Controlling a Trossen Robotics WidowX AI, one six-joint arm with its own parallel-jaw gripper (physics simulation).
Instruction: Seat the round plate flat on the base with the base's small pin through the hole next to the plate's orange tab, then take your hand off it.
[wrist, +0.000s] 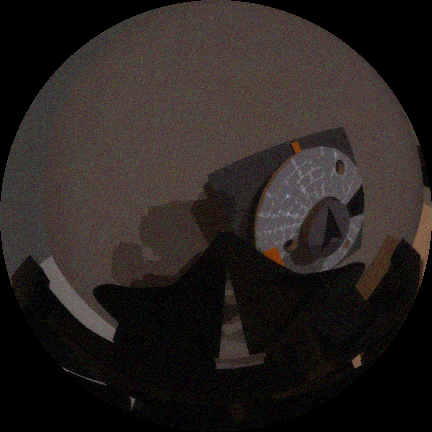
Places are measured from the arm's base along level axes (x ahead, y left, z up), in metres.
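Pixels of known places: gripper, fingertip midpoint: (224, 237).
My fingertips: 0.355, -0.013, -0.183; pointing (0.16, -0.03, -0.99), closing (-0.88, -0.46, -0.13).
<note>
Ahead of a thing's pixels: the offset from my fingertips to its top centre, as dx, dy, dz. "pt": to the spot under its first point. Level surfaces: height alone.
The round grey plate @(-0.059, -0.043, +0.024) (282, 200), with pale crackle lines and a black patch, lies over the dark square base @(-0.058, -0.042, +0.017) (245, 180). The base's round boss @(-0.058, -0.042, +0.017) (317, 227), marked with a black arrow, shows within the plate's central opening. The plate's orange tab @(-0.032, -0.005, +0.024) (273, 255) is at its lower left, beside a small hole @(pt -0.045, -0.017, +0.002) (290, 245). I cannot tell whether the pin is in that hole or whether the plate is fully flat. My gripper (224, 237) is shut and empty, its dark tips just left of the tab in view; whether they touch the plate is unclear.
A small orange mark @(pt -0.014, -0.077, -0.001) (296, 147) is on the base near its upper edge. Shadows fall on the table @(dz -0.026) (150, 100) left of the base. A pale strip (80, 302) shows at lower left and a brown piece (377, 267) at lower right.
</note>
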